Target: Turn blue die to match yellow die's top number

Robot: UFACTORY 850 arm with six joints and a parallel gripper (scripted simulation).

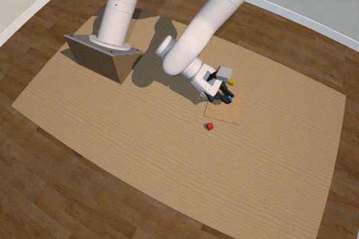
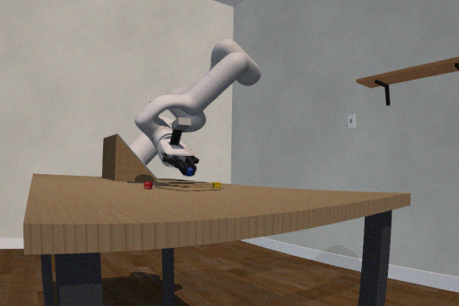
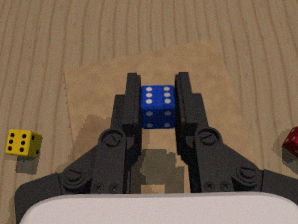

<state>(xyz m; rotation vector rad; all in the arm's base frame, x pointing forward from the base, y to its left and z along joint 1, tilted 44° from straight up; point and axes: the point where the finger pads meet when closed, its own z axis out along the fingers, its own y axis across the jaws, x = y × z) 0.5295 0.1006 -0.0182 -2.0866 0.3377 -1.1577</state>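
Now: hand 6 cm above the tan mat. Also, from my hand: blue die (1 cm ahead, 1 cm below); red die (12 cm to the right, 5 cm below); yellow die (2 cm behind, 11 cm to the left, 5 cm below).
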